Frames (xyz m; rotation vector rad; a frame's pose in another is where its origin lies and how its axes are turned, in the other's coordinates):
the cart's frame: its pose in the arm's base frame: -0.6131 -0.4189 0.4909 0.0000 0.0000 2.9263
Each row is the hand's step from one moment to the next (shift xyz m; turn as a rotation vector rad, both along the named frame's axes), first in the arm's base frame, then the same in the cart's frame.
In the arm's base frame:
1: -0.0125 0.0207 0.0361 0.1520 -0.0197 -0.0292
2: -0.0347 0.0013 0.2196 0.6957 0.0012 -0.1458
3: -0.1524 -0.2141 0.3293 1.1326 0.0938 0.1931
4: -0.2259 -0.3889 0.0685 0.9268 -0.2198 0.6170
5: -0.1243 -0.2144 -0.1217 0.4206 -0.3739 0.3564
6: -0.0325 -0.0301 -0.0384 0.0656 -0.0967 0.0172
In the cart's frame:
1: 0.0166 -0.0176 0.0361 -0.1527 -0.0132 -0.0292
2: 0.0342 0.0061 0.2196 -0.6794 -0.1498 -0.1458
3: 0.1031 0.2417 0.3293 -1.0864 -0.3336 0.1931
4: 0.1376 0.4282 0.0685 -0.9524 0.0167 0.6170
5: 0.0756 0.2360 -0.1217 -0.4908 0.2754 0.3564
6: 0.0253 0.0363 -0.0384 -0.0847 0.0805 0.0172

